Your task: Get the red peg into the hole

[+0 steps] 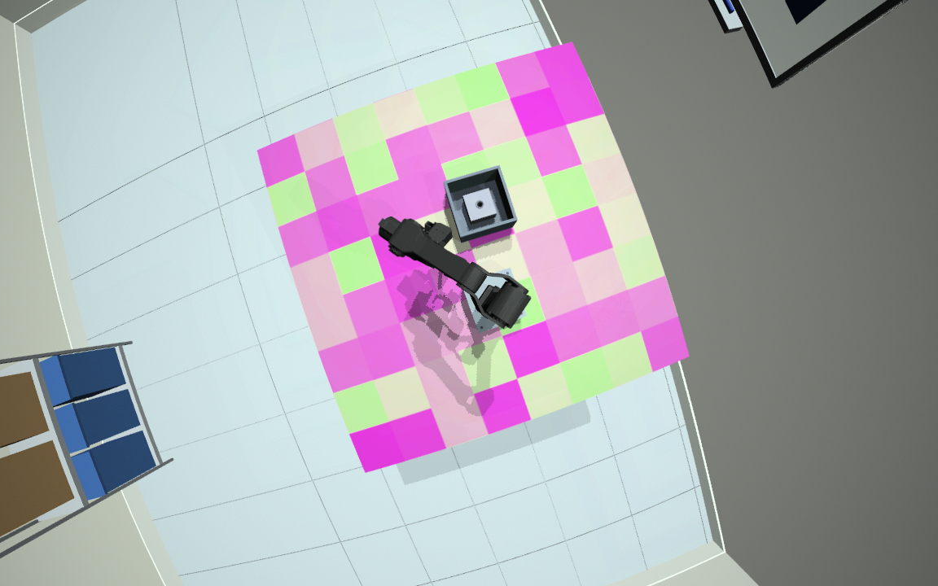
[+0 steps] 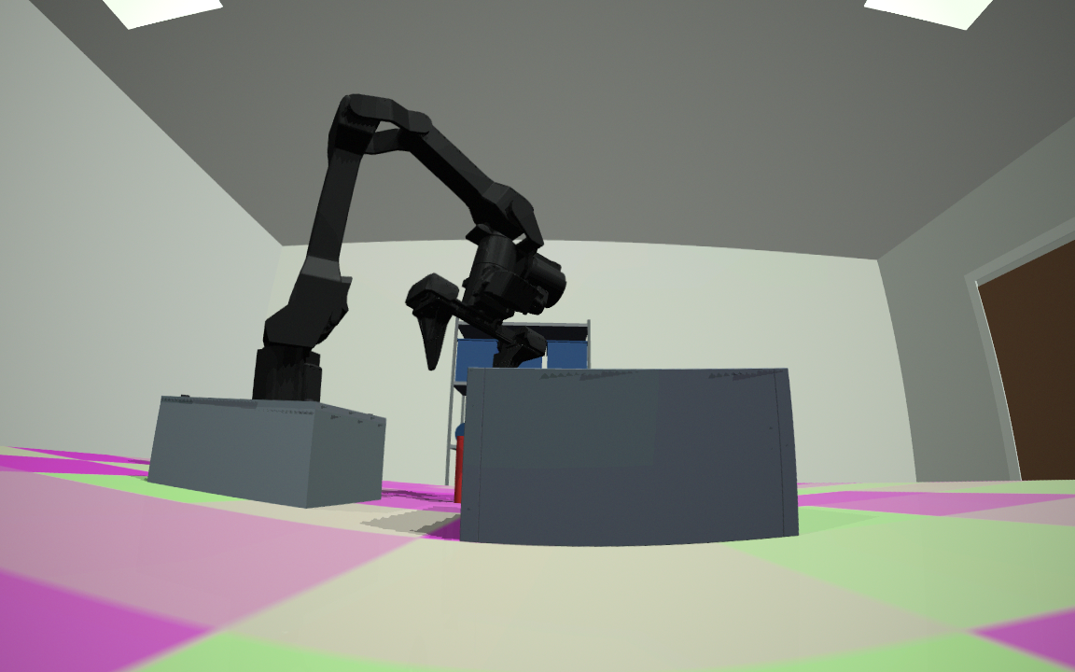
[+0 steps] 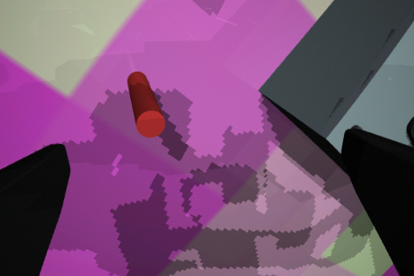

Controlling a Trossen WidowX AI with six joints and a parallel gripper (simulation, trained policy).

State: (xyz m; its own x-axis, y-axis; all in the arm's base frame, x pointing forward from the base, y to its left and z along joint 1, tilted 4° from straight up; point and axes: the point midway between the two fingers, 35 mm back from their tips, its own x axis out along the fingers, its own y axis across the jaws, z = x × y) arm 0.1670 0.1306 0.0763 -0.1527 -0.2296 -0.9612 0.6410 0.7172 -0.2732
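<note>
Right now my gripper tip is 100 mm above the red peg and 20 mm to the right of it. The rest, counted from my gripper tip: grey box: 170 mm ahead, 160 mm to the right, 110 mm below.
</note>
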